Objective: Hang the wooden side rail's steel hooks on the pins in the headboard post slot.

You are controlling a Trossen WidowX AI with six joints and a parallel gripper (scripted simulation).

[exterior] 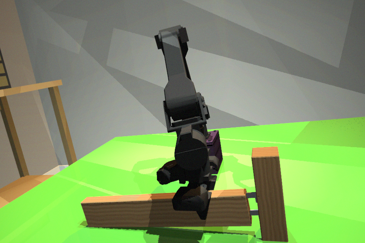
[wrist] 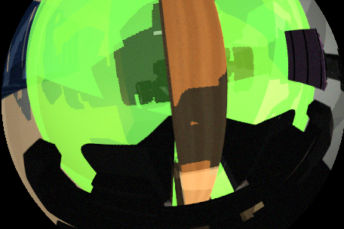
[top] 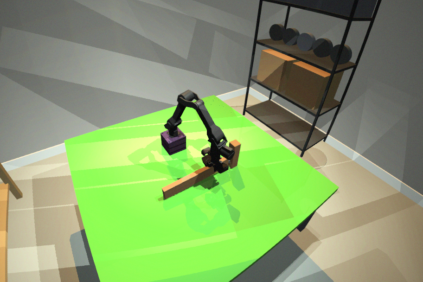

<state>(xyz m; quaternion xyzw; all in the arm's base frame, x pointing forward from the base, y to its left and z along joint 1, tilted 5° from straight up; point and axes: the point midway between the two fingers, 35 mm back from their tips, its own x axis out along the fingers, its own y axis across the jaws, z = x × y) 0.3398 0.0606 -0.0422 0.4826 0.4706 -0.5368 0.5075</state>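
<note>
My gripper tip is 140 mm to the right of the headboard post, 40 mm below it and 10 mm short of it.
</note>
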